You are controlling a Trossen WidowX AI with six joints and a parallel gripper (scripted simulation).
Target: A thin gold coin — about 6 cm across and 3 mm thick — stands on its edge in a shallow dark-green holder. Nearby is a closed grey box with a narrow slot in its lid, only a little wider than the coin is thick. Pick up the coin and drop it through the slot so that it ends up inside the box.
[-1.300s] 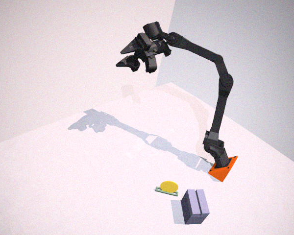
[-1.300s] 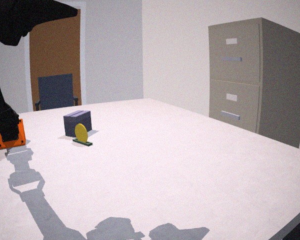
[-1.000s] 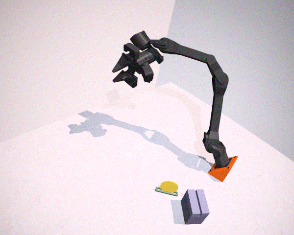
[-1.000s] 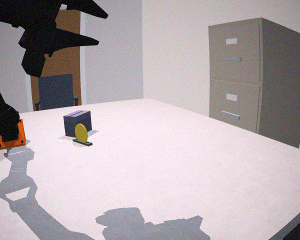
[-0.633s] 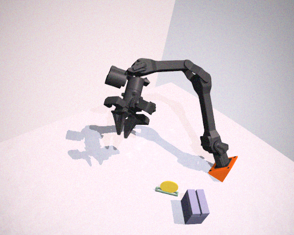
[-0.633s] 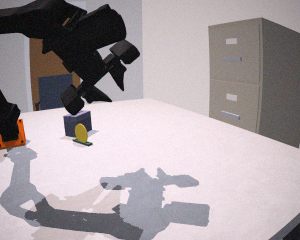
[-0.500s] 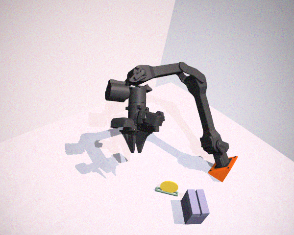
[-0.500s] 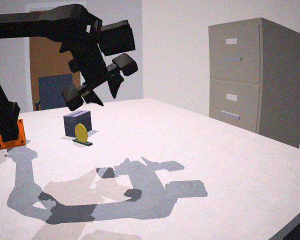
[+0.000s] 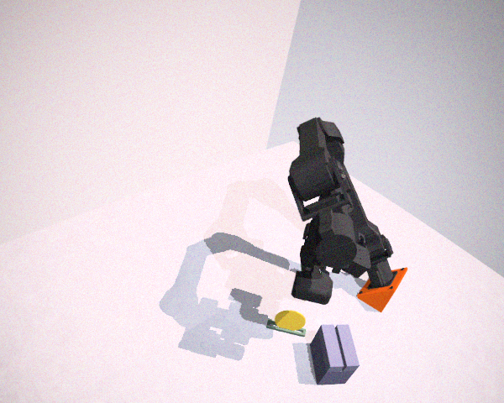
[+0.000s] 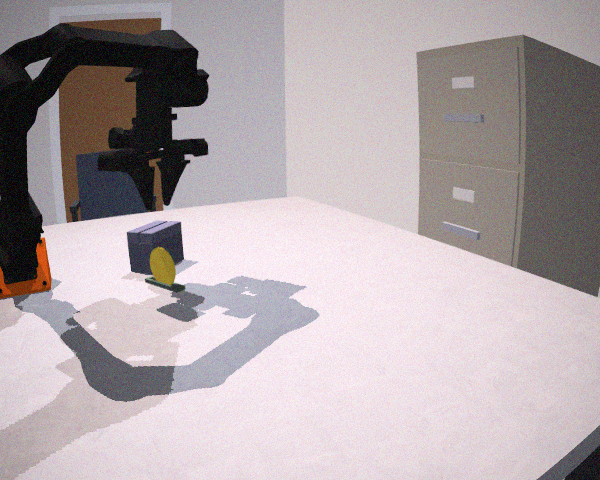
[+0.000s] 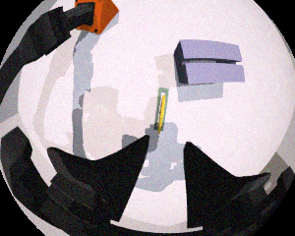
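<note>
My gripper tip is 10 cm above the thin gold coin.
</note>
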